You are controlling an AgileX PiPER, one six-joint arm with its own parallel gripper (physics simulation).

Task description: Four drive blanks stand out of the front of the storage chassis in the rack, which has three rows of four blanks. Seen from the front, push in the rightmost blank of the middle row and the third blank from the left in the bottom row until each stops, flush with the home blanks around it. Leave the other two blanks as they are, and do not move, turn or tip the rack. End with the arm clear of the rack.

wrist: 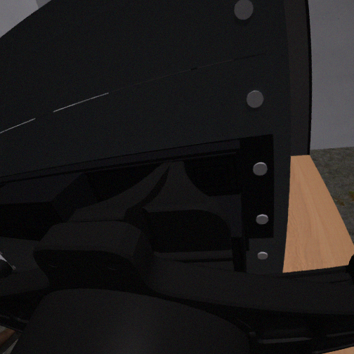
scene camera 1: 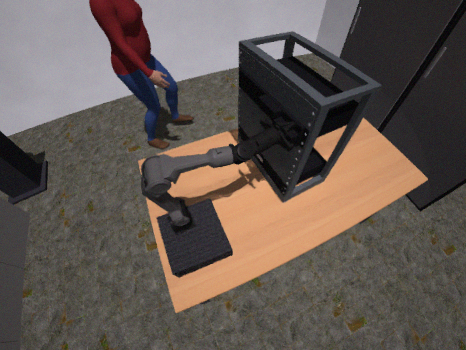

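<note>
The rack (scene camera 1: 303,91) (wrist: 281,75) stands upright on the table, its front facing the arm. In the wrist view, the storage chassis's front is a very dark recess below a wide panel. A dark box-like shape (wrist: 75,192) shows at the left of that recess, perhaps a standing-out blank; its row and column cannot be told. The single blanks cannot be made out in the scene view. My gripper (scene camera 1: 296,134) (wrist: 175,175) is at the chassis front, near the rack's right post. Its dark fingers appear to meet at the tips, with nothing seen between them. Contact with a blank is hidden.
The arm reaches over the wooden table (scene camera 1: 320,220) from its dark base plate (scene camera 1: 200,245). A person in a red top (scene camera 1: 127,40) stands behind the table, left of the rack. Dark cabinets (scene camera 1: 395,55) stand at the right. The rack's post with round bolts (wrist: 255,99) borders the recess.
</note>
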